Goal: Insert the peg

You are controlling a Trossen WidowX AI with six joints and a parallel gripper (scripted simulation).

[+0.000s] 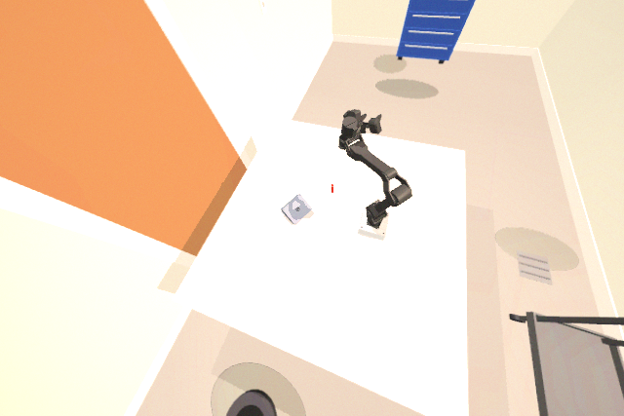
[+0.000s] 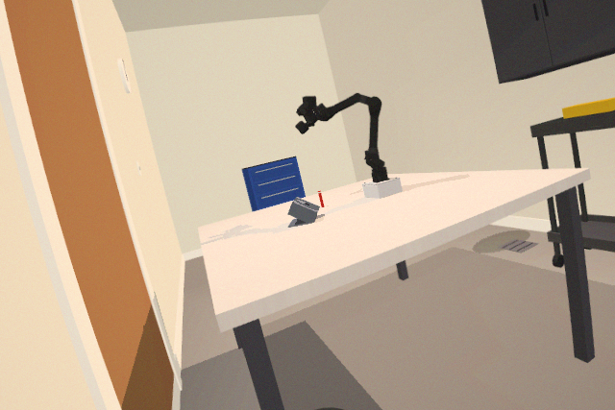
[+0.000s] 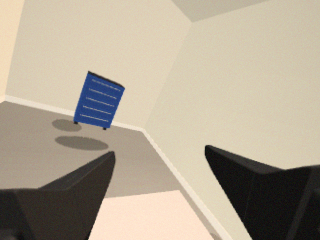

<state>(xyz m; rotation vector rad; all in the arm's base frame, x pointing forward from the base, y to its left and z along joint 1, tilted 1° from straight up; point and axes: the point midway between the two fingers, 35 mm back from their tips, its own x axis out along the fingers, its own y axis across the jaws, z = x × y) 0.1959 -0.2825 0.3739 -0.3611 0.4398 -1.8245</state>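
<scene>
The red peg is 10 cm ahead of my gripper tip, 22 cm to the left of it and 39 cm below it. Round my gripper tip: grey sloped panel 23 cm ahead, 43 cm to the left, 40 cm below.
</scene>
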